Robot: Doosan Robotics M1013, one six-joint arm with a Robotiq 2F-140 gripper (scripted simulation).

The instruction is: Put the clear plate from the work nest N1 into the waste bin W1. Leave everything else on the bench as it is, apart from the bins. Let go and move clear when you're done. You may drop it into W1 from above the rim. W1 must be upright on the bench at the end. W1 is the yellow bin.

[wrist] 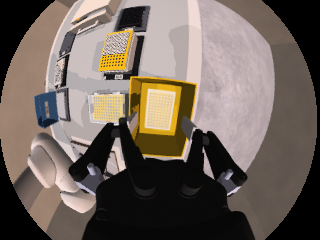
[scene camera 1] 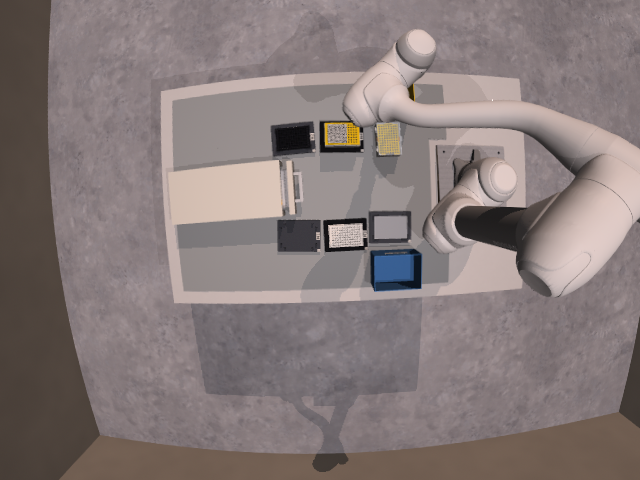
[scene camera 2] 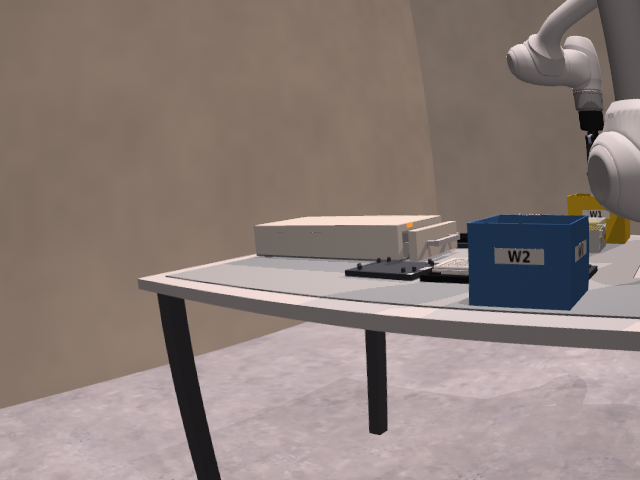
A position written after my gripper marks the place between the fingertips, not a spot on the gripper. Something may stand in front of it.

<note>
I see my gripper (wrist: 160, 119), a white plate (scene camera 1: 335, 231) and a clear plate (wrist: 164, 119).
</note>
